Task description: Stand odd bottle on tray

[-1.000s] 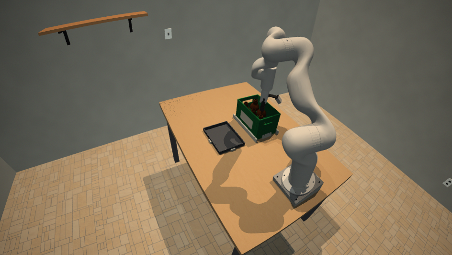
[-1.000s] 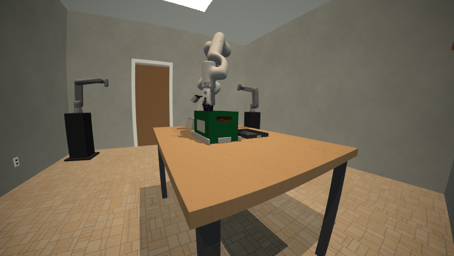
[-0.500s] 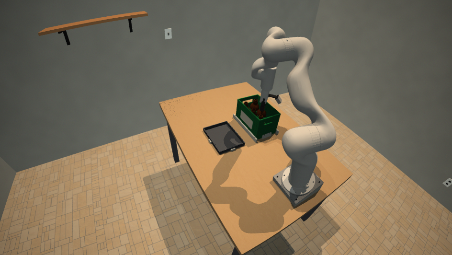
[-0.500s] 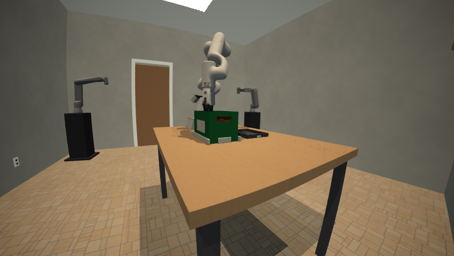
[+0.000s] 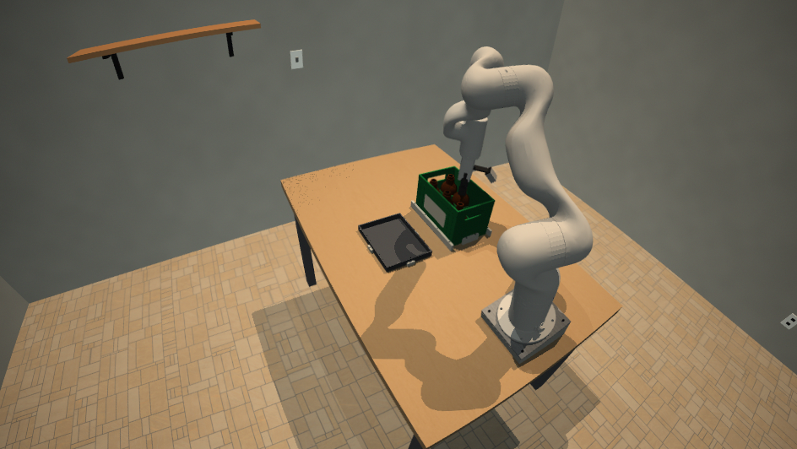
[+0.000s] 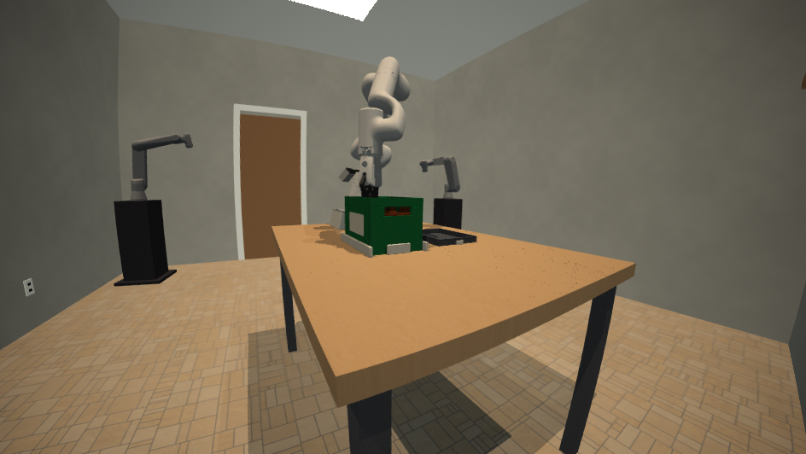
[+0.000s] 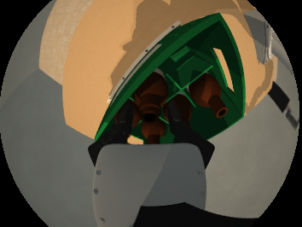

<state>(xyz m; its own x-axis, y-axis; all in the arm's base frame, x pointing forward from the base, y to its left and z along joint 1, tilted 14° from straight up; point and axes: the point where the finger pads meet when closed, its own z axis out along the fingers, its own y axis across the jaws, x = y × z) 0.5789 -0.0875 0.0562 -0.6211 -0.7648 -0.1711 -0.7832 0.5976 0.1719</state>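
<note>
The green crate is 8 cm below my hand, 4 cm to the left of it and 1 cm behind it. Round my hand: brown bottle: 10 cm behind, 7 cm to the left, 7 cm below; black tray: 32 cm to the left, 15 cm below, 6 cm behind.
</note>
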